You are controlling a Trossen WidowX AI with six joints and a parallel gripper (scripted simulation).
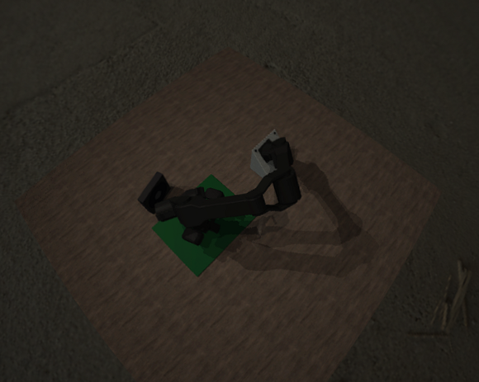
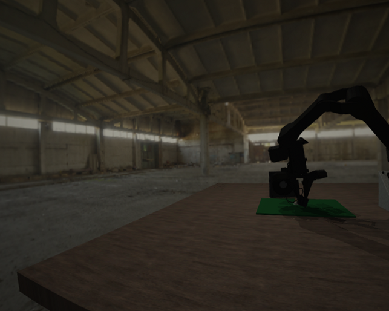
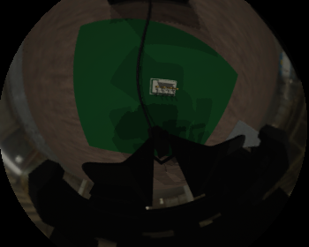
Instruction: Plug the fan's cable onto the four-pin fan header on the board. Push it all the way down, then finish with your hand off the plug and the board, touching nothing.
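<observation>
The green board is 4 cm to the right of my gripper tip and 5 cm below it. Also, from my gripper tip: black plug: 1 cm to the left; black fan: 5 cm ahead, 21 cm to the right, 2 cm above; pale four-pin fan header: 7 cm to the right, 3 cm below.
</observation>
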